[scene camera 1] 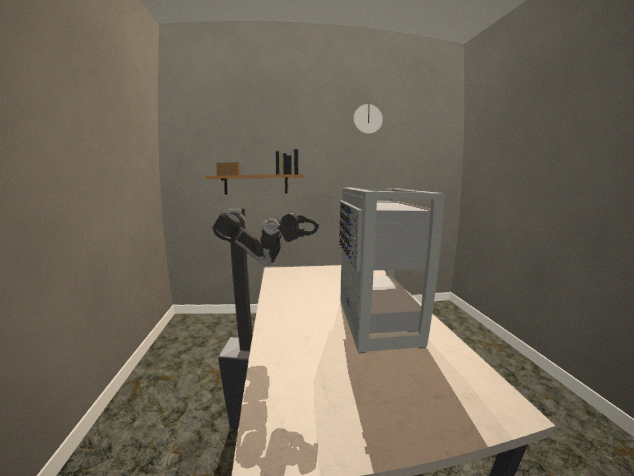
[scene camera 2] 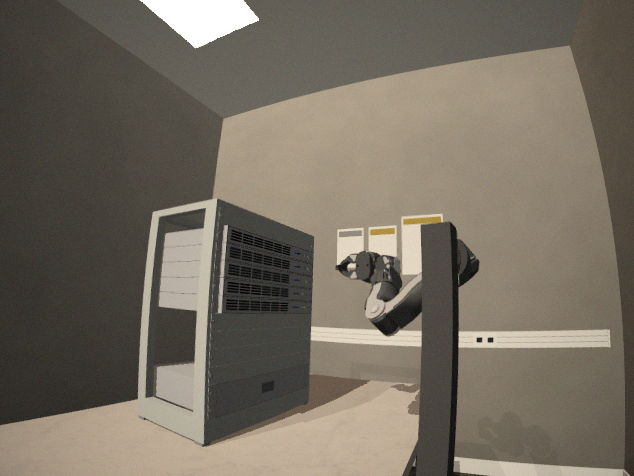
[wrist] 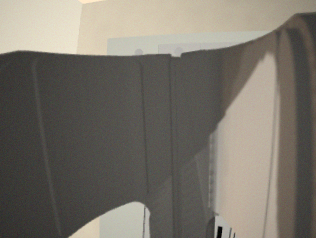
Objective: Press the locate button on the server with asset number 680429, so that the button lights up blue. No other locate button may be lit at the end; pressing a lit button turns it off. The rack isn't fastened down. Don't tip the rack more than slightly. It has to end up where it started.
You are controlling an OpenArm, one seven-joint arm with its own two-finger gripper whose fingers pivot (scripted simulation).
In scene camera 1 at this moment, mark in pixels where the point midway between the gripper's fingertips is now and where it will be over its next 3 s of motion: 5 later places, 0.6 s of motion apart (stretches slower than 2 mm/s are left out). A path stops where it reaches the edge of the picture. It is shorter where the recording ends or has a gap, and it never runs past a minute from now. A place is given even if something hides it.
The gripper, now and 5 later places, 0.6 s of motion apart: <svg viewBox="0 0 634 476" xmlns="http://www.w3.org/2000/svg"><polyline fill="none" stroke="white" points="318,226 322,226 331,227 334,226 335,226 340,226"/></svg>
